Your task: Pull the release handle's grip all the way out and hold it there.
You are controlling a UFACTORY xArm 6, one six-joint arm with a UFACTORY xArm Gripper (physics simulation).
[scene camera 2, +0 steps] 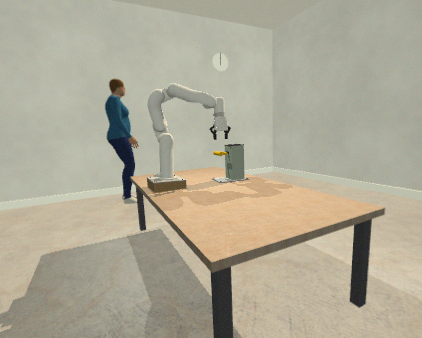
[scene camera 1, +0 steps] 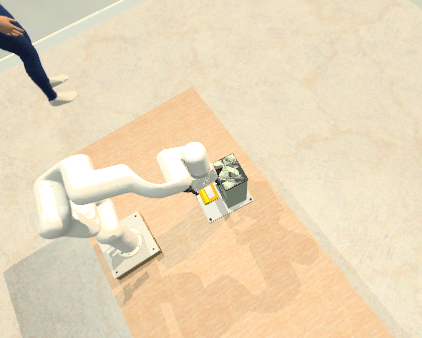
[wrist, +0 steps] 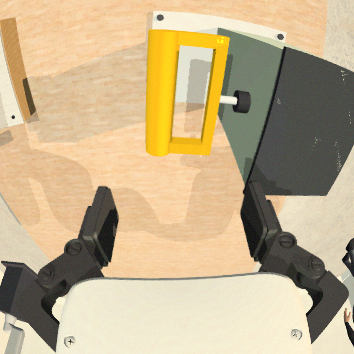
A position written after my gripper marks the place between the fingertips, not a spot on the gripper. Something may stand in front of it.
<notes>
In view: my gripper (wrist: pixel 178 199) and a white base plate (scene camera 1: pixel 216 209).
The white base plate is seen too in the wrist view (wrist: pixel 194 62).
</notes>
